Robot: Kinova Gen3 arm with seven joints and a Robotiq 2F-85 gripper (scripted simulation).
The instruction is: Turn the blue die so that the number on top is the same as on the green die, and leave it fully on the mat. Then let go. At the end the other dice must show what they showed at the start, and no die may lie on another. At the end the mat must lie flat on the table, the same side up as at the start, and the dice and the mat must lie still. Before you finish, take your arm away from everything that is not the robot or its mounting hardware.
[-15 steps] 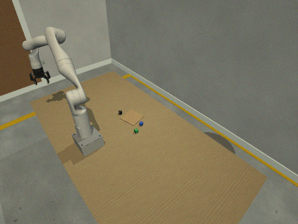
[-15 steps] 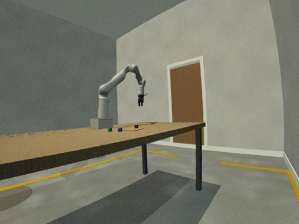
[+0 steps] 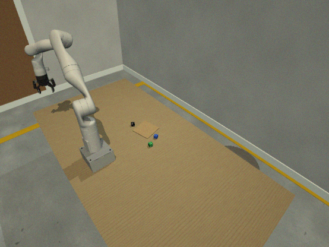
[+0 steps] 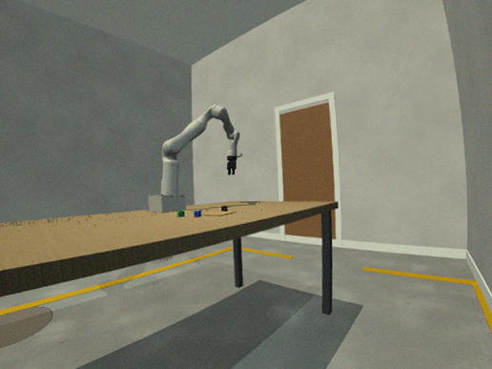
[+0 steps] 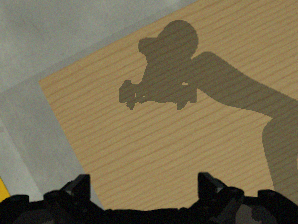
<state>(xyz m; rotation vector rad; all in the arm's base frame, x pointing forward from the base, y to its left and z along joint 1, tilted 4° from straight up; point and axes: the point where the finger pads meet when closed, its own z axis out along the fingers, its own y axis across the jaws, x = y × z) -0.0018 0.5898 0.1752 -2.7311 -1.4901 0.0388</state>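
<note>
My gripper is now 390 mm short of the tan mat, 640 mm to the left of it and 220 mm above it. Round my hand: black die: 350 mm ahead, 540 mm to the right, 210 mm below; blue die: 380 mm ahead, 750 mm to the right, 210 mm below; green die: 300 mm ahead, 780 mm to the right, 210 mm below.
</note>
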